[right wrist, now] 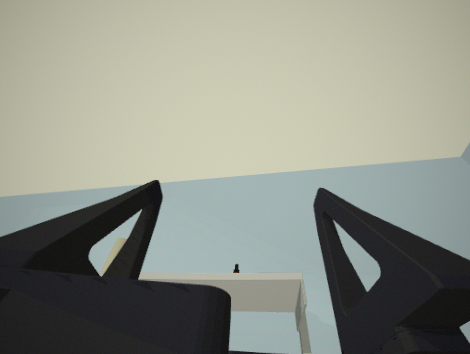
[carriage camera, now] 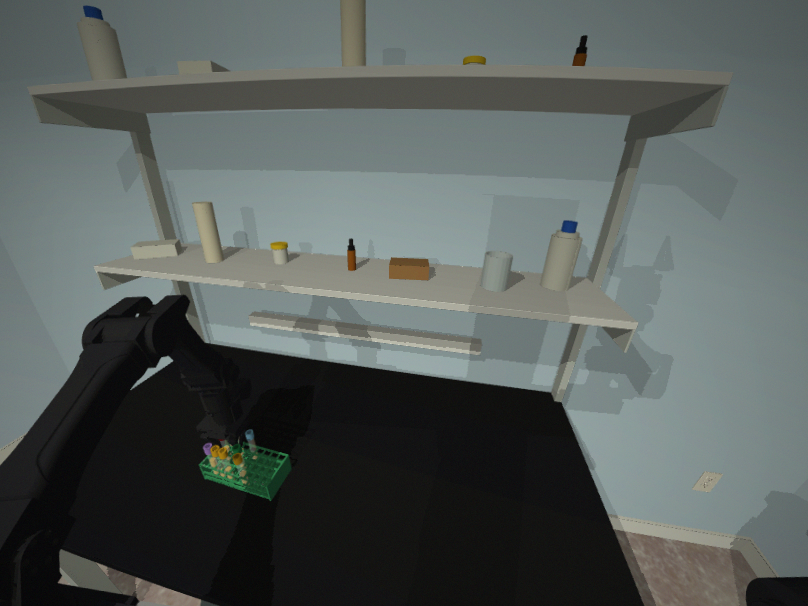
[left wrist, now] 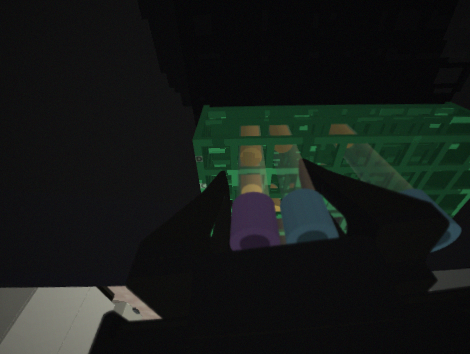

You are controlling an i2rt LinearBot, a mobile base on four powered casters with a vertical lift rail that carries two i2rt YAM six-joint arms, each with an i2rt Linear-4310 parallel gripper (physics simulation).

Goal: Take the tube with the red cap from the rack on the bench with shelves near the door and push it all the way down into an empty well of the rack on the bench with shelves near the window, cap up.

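Places are measured from the left arm's base along level axes (x ahead, y left, z up), in metres.
Pixels of known places: left gripper, fingertip midpoint: (carriage camera: 231,447) (left wrist: 262,172); right gripper, fingertip midpoint: (right wrist: 237,192).
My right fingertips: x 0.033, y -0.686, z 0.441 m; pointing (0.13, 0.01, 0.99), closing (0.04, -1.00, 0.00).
Observation:
Ahead of a thing's pixels: the offset from my right fingertips to its top centre. "*": to the spot under its first point. Level surfaces: height alone.
A green rack {0.703 m down, 0.369 m ahead, 0.747 m left} (carriage camera: 279,481) (left wrist: 280,111) stands on the black bench top, front left in the carriage view, with several capped tubes at its left end. My left gripper (carriage camera: 231,441) (left wrist: 262,172) is partly open and empty, low over the rack's left end. In the left wrist view a purple cap {0.641 m down, 0.414 m ahead, 0.805 m left} (left wrist: 255,217) and a blue cap {0.641 m down, 0.410 m ahead, 0.784 m left} (left wrist: 307,215) show between and below its fingers, and another blue cap {* 0.641 m down, 0.406 m ahead, 0.736 m left} (left wrist: 448,232) lies beyond the right finger. The red cap does not show clearly; the gripper hides part of the tubes. My right gripper (right wrist: 237,192) is wide open and empty, high up, facing wall and ceiling.
The bench top {0.760 m down} (carriage camera: 417,508) carries a shelf unit behind. Its lower shelf {0.303 m down} (carriage camera: 443,291) holds a blue-capped bottle {* 0.220 m down, 0.640 m ahead, 0.037 m right} (carriage camera: 561,260), a grey beaker {* 0.249 m down, 0.609 m ahead, 0.134 m left} (carriage camera: 496,271), a brown box {* 0.271 m down, 0.665 m ahead, 0.355 m left} (carriage camera: 409,268) and small bottles. An upper shelf (carriage camera: 391,91) overhangs. Orange-capped tubes {0.641 m down, 0.333 m ahead, 0.732 m left} (carriage camera: 237,459) stand in the rack.

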